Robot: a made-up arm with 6 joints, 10 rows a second.
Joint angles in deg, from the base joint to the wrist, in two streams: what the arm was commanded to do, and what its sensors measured. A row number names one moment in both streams.
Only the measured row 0 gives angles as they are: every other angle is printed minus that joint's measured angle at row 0.
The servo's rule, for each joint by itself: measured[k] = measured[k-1] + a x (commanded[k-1-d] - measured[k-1]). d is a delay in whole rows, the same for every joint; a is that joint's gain. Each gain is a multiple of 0.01, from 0.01 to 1. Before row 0 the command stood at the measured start. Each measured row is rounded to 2 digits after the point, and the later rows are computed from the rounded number. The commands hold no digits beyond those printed.
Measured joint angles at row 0: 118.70 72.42 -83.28 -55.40 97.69 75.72
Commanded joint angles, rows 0 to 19: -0.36 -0.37 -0.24 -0.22 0.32 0.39; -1.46 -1.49 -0.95 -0.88 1.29 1.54; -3.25 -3.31 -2.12 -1.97 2.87 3.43; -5.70 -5.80 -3.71 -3.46 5.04 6.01; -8.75 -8.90 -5.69 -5.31 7.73 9.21; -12.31 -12.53 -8.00 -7.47 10.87 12.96; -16.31 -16.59 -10.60 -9.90 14.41 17.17; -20.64 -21.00 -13.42 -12.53 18.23 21.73; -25.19 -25.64 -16.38 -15.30 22.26 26.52; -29.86 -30.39 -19.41 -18.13 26.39 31.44; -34.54 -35.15 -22.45 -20.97 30.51 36.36; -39.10 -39.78 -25.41 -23.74 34.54 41.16; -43.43 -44.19 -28.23 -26.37 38.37 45.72; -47.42 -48.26 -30.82 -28.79 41.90 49.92; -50.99 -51.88 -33.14 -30.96 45.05 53.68; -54.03 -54.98 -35.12 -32.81 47.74 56.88; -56.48 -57.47 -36.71 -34.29 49.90 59.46; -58.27 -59.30 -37.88 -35.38 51.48 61.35; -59.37 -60.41 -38.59 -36.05 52.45 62.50; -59.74 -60.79 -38.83 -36.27 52.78 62.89
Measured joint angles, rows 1 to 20: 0.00 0.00 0.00 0.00 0.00 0.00; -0.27 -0.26 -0.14 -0.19 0.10 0.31; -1.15 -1.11 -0.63 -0.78 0.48 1.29; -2.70 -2.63 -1.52 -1.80 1.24 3.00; -4.92 -4.82 -2.83 -3.23 2.46 5.41; -7.75 -7.64 -4.55 -5.02 4.15 8.45; -11.12 -11.01 -6.62 -7.13 6.30 12.06; -14.96 -14.86 -9.01 -9.51 8.90 16.15; -19.16 -19.10 -11.66 -12.11 11.89 20.61; -23.62 -23.61 -14.49 -14.85 15.21 25.34; -28.24 -28.29 -17.44 -17.67 18.79 30.22; -32.90 -33.02 -20.45 -20.51 22.54 35.13; -37.49 -37.68 -23.43 -23.29 26.38 39.95; -41.89 -42.17 -26.31 -25.94 30.22 44.57; -45.98 -46.37 -29.02 -28.39 33.96 48.85; -49.69 -50.17 -31.49 -30.60 37.51 52.71; -52.90 -53.49 -33.67 -32.50 40.78 56.05; -55.55 -56.24 -35.49 -34.04 43.70 58.78; -57.56 -58.35 -36.92 -35.19 46.19 60.84; -58.90 -59.77 -37.92 -35.93 48.19 62.17
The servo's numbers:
d 1
a 0.74 0.69 0.60 0.86 0.32 0.80

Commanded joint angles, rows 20 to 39: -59.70 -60.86 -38.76 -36.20 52.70 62.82; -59.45 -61.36 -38.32 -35.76 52.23 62.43; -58.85 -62.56 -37.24 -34.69 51.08 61.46; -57.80 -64.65 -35.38 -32.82 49.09 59.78; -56.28 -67.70 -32.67 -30.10 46.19 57.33; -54.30 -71.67 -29.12 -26.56 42.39 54.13; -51.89 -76.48 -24.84 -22.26 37.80 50.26; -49.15 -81.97 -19.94 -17.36 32.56 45.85; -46.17 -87.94 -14.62 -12.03 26.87 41.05; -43.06 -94.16 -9.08 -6.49 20.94 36.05; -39.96 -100.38 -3.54 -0.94 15.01 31.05; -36.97 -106.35 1.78 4.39 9.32 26.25; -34.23 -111.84 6.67 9.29 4.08 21.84; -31.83 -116.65 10.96 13.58 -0.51 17.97; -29.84 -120.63 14.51 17.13 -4.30 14.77; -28.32 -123.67 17.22 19.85 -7.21 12.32; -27.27 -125.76 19.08 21.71 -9.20 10.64; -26.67 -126.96 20.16 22.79 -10.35 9.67; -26.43 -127.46 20.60 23.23 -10.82 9.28; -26.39 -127.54 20.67 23.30 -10.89 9.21
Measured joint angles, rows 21 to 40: -59.52 -60.47 -38.47 -36.22 49.66 62.75; -59.65 -60.74 -38.64 -36.20 50.63 62.81; -59.50 -61.17 -38.45 -35.82 51.14 62.51; -59.02 -62.13 -37.72 -34.85 51.12 61.67; -58.12 -63.87 -36.32 -33.10 50.47 60.16; -56.76 -66.51 -34.13 -30.52 49.10 57.90; -54.94 -70.07 -31.12 -27.11 46.95 54.88; -52.68 -74.49 -27.35 -22.94 44.02 51.18; -50.07 -79.65 -22.90 -18.14 40.35 46.92; -47.18 -85.37 -17.93 -12.89 36.04 42.22; -44.13 -91.44 -12.62 -7.39 31.21 37.28; -41.04 -97.61 -7.17 -1.84 26.03 32.30; -38.03 -103.64 -1.80 3.52 20.68 27.46; -35.22 -109.30 3.28 8.48 15.37 22.96; -32.71 -114.37 7.89 12.87 10.29 18.97; -30.59 -118.69 11.86 16.53 5.62 15.61; -28.91 -122.13 15.08 19.39 1.51 12.98; -27.70 -124.63 17.48 21.39 -1.92 11.11; -26.94 -126.24 19.09 22.59 -4.62 9.96; -26.56 -127.08 20.00 23.14 -6.60 9.42
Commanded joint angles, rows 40 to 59: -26.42 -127.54 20.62 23.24 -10.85 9.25; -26.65 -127.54 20.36 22.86 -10.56 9.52; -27.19 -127.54 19.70 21.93 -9.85 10.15; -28.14 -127.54 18.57 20.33 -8.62 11.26; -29.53 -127.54 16.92 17.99 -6.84 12.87; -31.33 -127.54 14.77 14.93 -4.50 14.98; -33.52 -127.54 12.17 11.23 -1.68 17.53; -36.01 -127.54 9.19 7.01 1.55 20.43; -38.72 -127.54 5.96 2.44 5.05 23.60; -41.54 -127.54 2.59 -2.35 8.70 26.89; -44.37 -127.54 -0.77 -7.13 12.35 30.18; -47.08 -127.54 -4.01 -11.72 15.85 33.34; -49.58 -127.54 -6.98 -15.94 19.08 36.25; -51.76 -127.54 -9.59 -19.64 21.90 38.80; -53.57 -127.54 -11.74 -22.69 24.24 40.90; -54.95 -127.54 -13.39 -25.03 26.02 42.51; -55.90 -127.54 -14.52 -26.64 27.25 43.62; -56.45 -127.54 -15.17 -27.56 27.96 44.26; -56.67 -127.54 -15.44 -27.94 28.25 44.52; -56.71 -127.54 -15.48 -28.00 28.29 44.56
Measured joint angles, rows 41 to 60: -26.43 -127.40 20.40 23.28 -7.97 9.25; -26.42 -127.50 20.53 23.25 -8.89 9.25; -26.59 -127.53 20.43 22.91 -9.42 9.47; -27.03 -127.54 19.99 22.07 -9.56 10.01; -27.85 -127.54 19.14 20.57 -9.26 11.01; -29.09 -127.54 17.81 18.35 -8.49 12.50; -30.75 -127.54 15.99 15.41 -7.21 14.48; -32.80 -127.54 13.70 11.82 -5.44 16.92; -35.18 -127.54 10.99 7.68 -3.20 19.73; -37.80 -127.54 7.97 3.17 -0.56 22.83; -40.57 -127.54 4.74 -1.58 2.40 26.08; -43.38 -127.54 1.43 -6.35 5.58 29.36; -46.12 -127.54 -1.83 -10.97 8.87 32.54; -48.68 -127.54 -4.92 -15.24 12.14 35.51; -50.96 -127.54 -7.72 -19.02 15.26 38.14; -52.89 -127.54 -10.13 -22.18 18.13 40.35; -54.41 -127.54 -12.09 -24.63 20.65 42.08; -55.51 -127.54 -13.55 -26.36 22.76 43.31; -56.21 -127.54 -14.52 -27.39 24.42 44.07; -56.55 -127.54 -15.07 -27.86 25.65 44.43
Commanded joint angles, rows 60 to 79: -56.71 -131.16 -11.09 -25.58 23.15 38.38; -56.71 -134.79 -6.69 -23.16 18.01 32.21; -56.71 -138.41 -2.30 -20.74 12.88 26.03; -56.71 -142.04 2.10 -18.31 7.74 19.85; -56.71 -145.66 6.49 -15.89 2.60 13.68; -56.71 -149.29 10.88 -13.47 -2.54 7.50; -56.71 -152.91 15.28 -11.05 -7.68 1.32; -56.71 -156.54 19.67 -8.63 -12.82 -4.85; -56.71 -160.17 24.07 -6.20 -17.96 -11.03; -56.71 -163.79 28.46 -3.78 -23.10 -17.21; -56.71 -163.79 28.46 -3.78 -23.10 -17.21; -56.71 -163.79 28.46 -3.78 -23.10 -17.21; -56.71 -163.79 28.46 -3.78 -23.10 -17.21; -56.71 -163.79 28.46 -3.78 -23.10 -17.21; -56.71 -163.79 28.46 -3.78 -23.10 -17.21; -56.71 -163.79 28.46 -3.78 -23.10 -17.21; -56.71 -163.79 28.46 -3.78 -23.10 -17.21; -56.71 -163.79 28.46 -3.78 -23.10 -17.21; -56.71 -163.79 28.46 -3.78 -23.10 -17.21; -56.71 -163.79 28.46 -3.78 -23.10 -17.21
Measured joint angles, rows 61 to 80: -56.67 -127.54 -15.32 -27.98 26.49 44.53; -56.70 -130.04 -12.78 -25.92 25.42 39.61; -56.71 -133.32 -9.13 -23.55 23.05 33.69; -56.71 -136.83 -5.03 -21.13 19.80 27.56; -56.71 -140.42 -0.75 -18.70 15.94 21.39; -56.71 -144.04 3.59 -16.28 11.67 15.22; -56.71 -147.66 7.96 -13.86 7.12 9.04; -56.71 -151.28 12.35 -11.44 2.38 2.86; -56.71 -154.91 16.74 -9.02 -2.48 -3.31; -56.71 -158.54 21.14 -6.59 -7.43 -9.49; -56.71 -162.16 25.53 -4.17 -12.44 -15.67; -56.71 -163.28 27.29 -3.83 -15.85 -16.90; -56.71 -163.63 27.99 -3.79 -18.17 -17.15; -56.71 -163.74 28.27 -3.78 -19.75 -17.20; -56.71 -163.77 28.38 -3.78 -20.82 -17.21; -56.71 -163.78 28.43 -3.78 -21.55 -17.21; -56.71 -163.79 28.45 -3.78 -22.05 -17.21; -56.71 -163.79 28.46 -3.78 -22.39 -17.21; -56.71 -163.79 28.46 -3.78 -22.62 -17.21; -56.71 -163.79 28.46 -3.78 -22.77 -17.21
